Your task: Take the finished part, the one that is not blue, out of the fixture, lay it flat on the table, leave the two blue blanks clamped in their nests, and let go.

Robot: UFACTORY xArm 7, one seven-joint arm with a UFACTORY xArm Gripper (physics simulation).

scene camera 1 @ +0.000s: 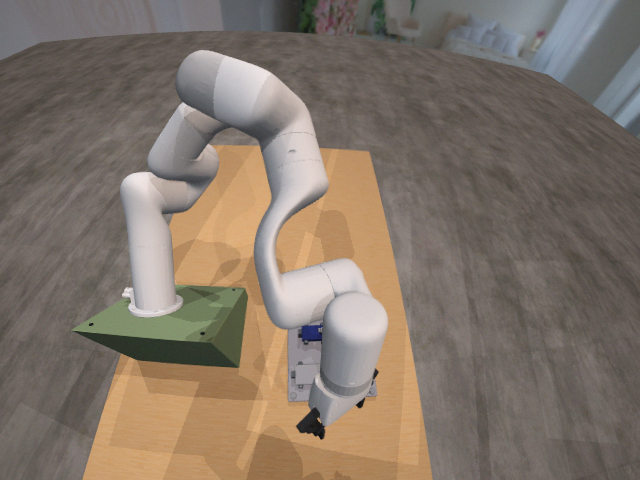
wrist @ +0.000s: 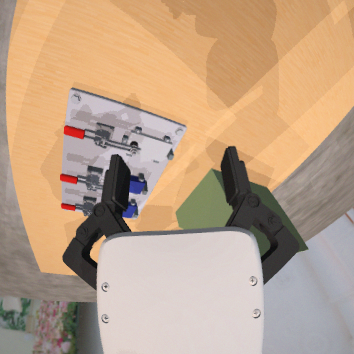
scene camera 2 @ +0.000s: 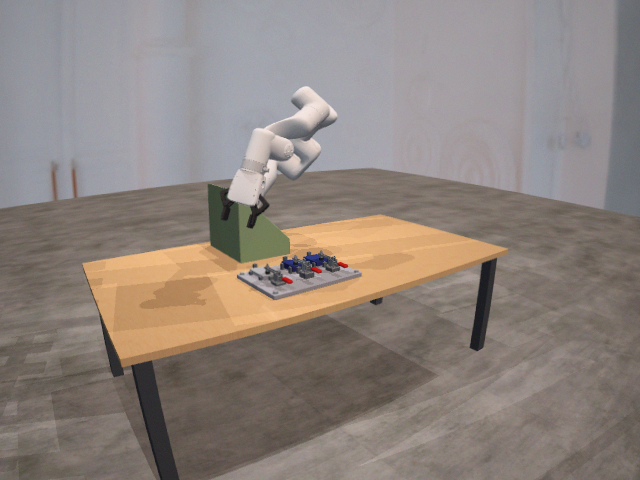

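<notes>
The finished part, a flat light grey block, sits in the end nest of the grey fixture plate, with a clamp arm reaching over its edge. One blue blank is in the middle nest. The other blue blank is in the far nest, hidden by the arm in scene camera 1. My gripper is open and empty, tilted, high above the table beside the finished part's end of the fixture. Its left finger partly covers the blanks in the wrist view.
Three toggle clamps with red handles stand along one side of the plate. Small stop posts surround the nests. The green wedge-shaped base carries the arm. The fixture lies on the wooden table.
</notes>
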